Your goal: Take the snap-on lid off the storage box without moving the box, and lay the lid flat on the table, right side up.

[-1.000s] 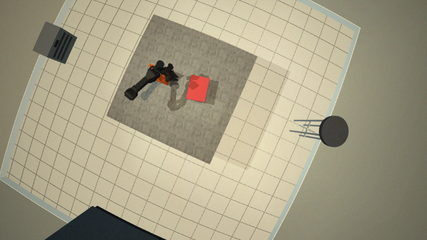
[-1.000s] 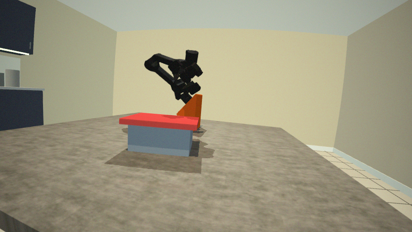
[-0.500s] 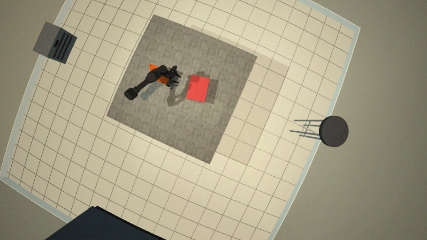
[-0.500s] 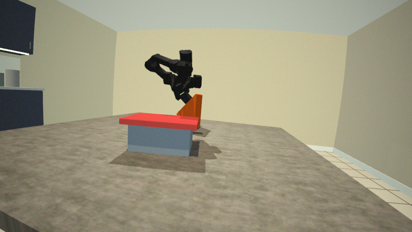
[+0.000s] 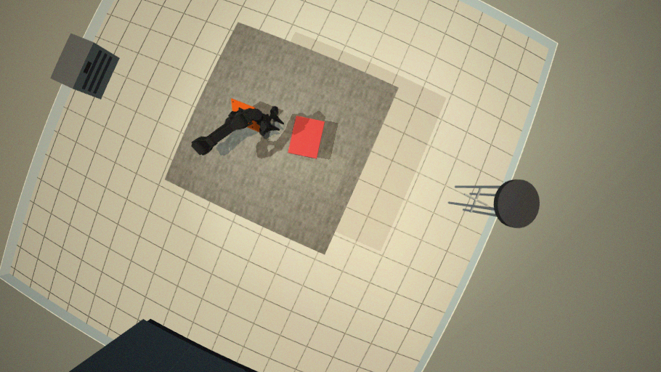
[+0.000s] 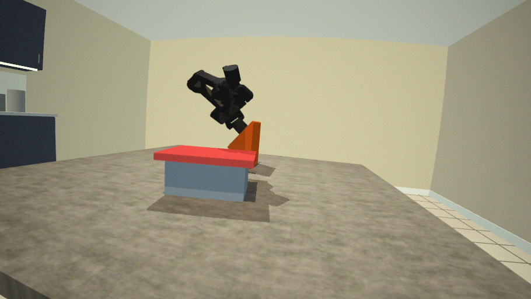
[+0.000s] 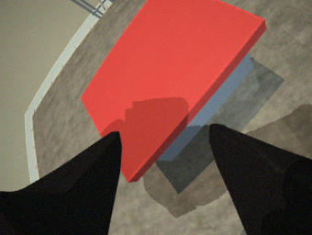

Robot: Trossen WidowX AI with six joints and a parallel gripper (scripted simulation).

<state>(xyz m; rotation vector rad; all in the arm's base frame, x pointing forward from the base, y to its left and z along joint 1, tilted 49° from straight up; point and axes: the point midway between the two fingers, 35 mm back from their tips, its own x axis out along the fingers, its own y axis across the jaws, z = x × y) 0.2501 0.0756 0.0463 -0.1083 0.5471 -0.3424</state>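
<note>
Right now my gripper tip is 140 mm short of the red lid, 100 mm above it and 30 mm to the right of it. Also, from my gripper tip: blue-grey storage box: 150 mm below, 140 mm ahead, 30 mm to the left.
</note>
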